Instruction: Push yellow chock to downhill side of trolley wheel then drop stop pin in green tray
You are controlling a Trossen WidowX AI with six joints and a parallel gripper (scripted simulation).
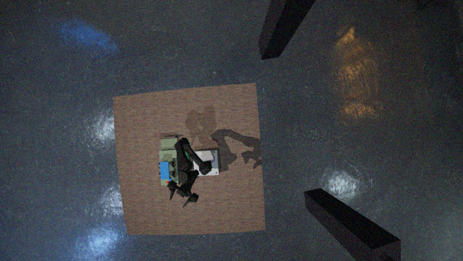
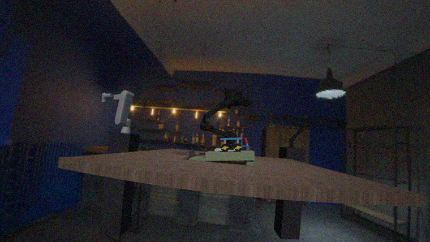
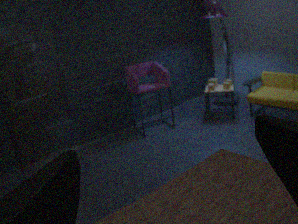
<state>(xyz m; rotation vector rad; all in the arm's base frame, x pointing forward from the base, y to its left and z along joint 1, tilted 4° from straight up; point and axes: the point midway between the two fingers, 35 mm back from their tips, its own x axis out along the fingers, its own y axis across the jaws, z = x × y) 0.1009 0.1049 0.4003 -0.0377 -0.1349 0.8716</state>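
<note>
The yellow chock lies 5 cm ahead of my gripper tip, 1 cm to the right of it and 45 cm below it. Round my gripper tip: blue trolley 18 cm ahead, 14 cm to the right, 36 cm below; then ramp 18 cm ahead, 15 cm to the right, 42 cm below; then stop pin 17 cm ahead, 4 cm to the right, 34 cm below.
</note>
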